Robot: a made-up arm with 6 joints. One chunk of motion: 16 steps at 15 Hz.
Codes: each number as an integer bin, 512 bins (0 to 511) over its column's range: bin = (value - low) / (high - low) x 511, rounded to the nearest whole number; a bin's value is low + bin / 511 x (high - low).
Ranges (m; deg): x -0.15..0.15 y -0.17..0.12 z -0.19..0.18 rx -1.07..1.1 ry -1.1..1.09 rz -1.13..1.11
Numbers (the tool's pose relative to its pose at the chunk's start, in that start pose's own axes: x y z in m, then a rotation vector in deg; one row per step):
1: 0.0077 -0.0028 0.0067 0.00 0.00 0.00
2: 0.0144 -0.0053 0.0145 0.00 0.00 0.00
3: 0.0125 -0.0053 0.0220 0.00 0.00 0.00
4: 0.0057 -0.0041 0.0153 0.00 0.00 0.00
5: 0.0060 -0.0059 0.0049 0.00 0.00 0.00
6: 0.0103 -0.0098 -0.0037 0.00 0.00 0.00
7: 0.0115 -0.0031 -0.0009 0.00 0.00 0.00
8: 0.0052 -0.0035 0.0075 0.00 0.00 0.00
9: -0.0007 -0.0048 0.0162 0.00 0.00 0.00
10: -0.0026 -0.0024 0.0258 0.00 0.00 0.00
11: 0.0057 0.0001 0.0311 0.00 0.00 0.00
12: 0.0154 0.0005 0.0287 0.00 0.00 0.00
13: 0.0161 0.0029 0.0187 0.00 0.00 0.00
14: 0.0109 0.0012 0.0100 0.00 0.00 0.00
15: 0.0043 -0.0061 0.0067 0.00 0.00 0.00
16: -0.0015 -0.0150 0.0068 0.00 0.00 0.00
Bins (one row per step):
1: 269 295 272 252 257 258
2: 280 290 282 252 257 258
3: 277 290 293 252 257 258
4: 265 292 284 252 257 258
5: 266 289 269 252 257 258
6: 273 282 257 252 257 258
7: 275 294 261 252 257 258
8: 264 293 273 252 257 258
9: 254 291 285 252 257 258
10: 251 295 298 252 257 258
11: 265 300 305 252 257 258
12: 282 300 302 252 257 258
13: 283 305 288 252 257 258
14: 274 302 276 252 257 258
15: 263 289 272 252 257 258
16: 253 273 272 252 257 258

